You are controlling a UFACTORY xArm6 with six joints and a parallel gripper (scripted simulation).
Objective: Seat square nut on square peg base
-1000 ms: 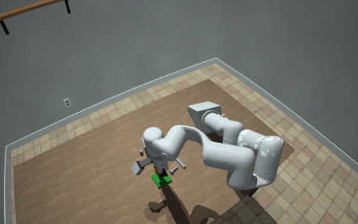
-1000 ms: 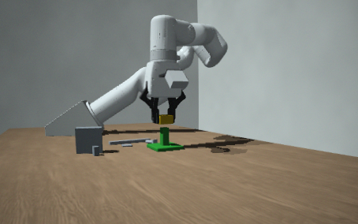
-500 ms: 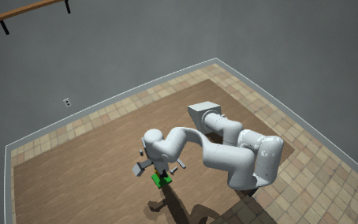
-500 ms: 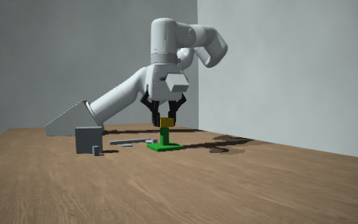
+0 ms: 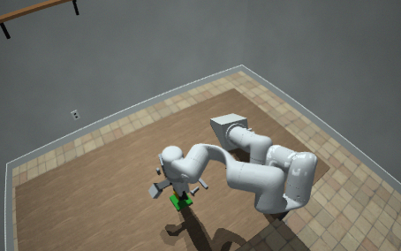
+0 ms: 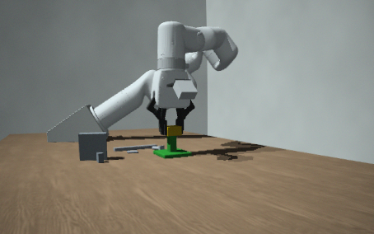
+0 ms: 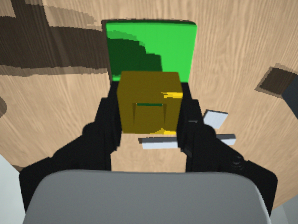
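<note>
Now: hand 11 cm past the thin grey bar, 9 cm to the left of it and 7 cm above it. The rest, counted from my hand: grey block (21 cm to the right, 4 cm below, 2 cm ahead); then small grey cube (19 cm to the right, 6 cm below, 6 cm ahead).
</note>
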